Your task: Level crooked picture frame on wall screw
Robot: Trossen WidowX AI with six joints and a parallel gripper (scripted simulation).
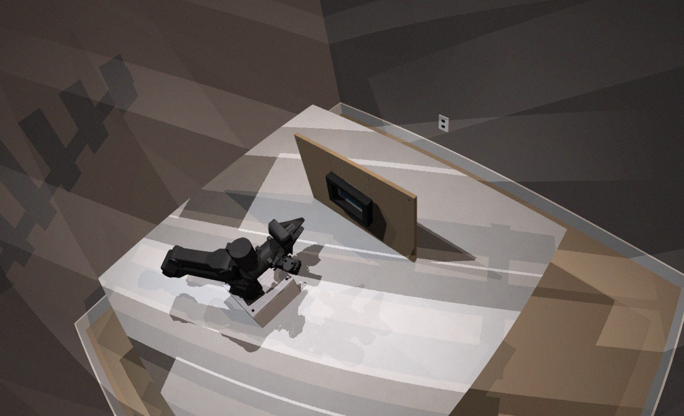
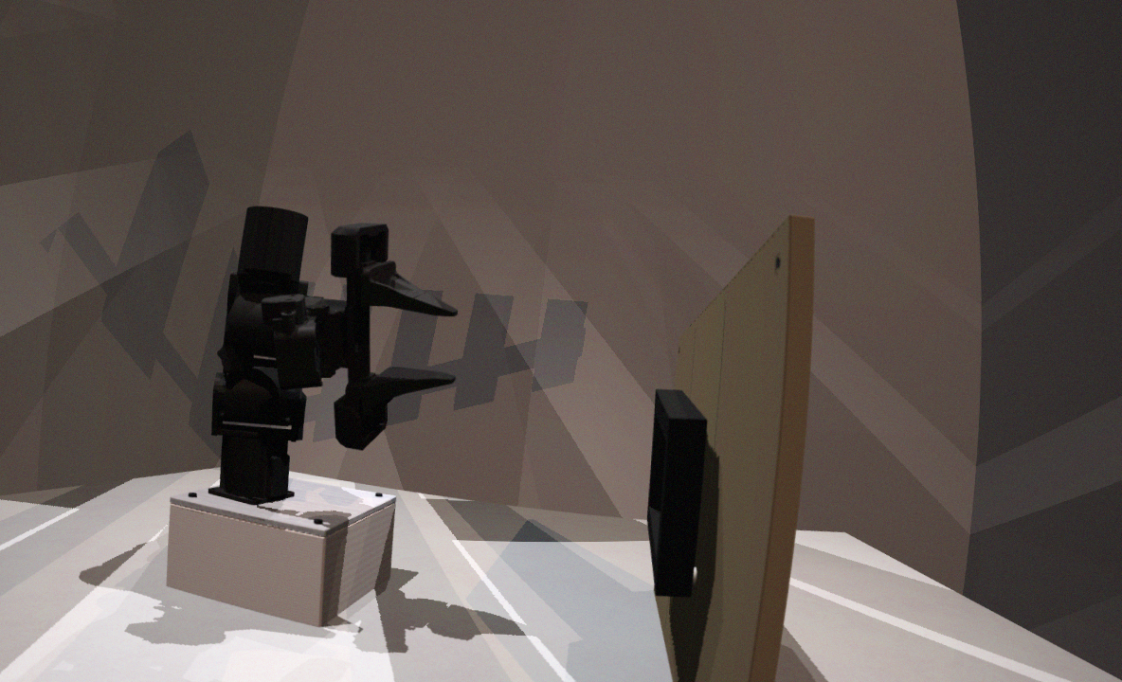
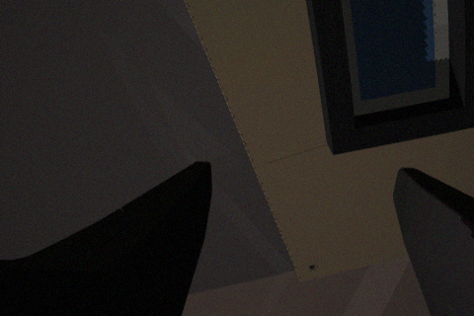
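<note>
Now: the picture frame 190 mm ahead of my gripper tip, 40 mm to the left of it and 90 mm below it. Also, from my gripper tip: wooden board: 200 mm ahead, 40 mm to the left, 100 mm below.
</note>
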